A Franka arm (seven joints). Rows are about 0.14 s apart.
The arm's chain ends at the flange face. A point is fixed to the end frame.
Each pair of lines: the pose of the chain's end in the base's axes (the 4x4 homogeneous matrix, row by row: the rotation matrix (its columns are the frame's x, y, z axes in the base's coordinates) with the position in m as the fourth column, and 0 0 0 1 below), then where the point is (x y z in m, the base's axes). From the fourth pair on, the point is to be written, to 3 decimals.
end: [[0.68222 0.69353 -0.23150 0.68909], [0.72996 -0.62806 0.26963 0.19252], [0.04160 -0.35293 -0.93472 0.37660], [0 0 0 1]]
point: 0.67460 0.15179 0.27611
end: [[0.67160 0.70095 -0.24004 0.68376], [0.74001 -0.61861 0.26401 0.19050], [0.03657 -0.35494 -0.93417 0.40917], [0 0 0 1]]
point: 0.66938 0.14932 0.30885
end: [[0.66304 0.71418 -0.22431 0.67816], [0.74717 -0.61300 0.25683 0.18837], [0.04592 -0.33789 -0.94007 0.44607], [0 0 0 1]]
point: 0.66618 0.14655 0.34570
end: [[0.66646 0.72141 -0.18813 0.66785], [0.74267 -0.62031 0.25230 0.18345], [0.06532 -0.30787 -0.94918 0.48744], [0 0 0 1]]
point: 0.659 0.141 0.387
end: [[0.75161 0.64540 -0.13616 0.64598], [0.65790 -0.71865 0.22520 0.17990], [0.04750 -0.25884 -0.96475 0.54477], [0 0 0 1]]
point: 0.634 0.134 0.446
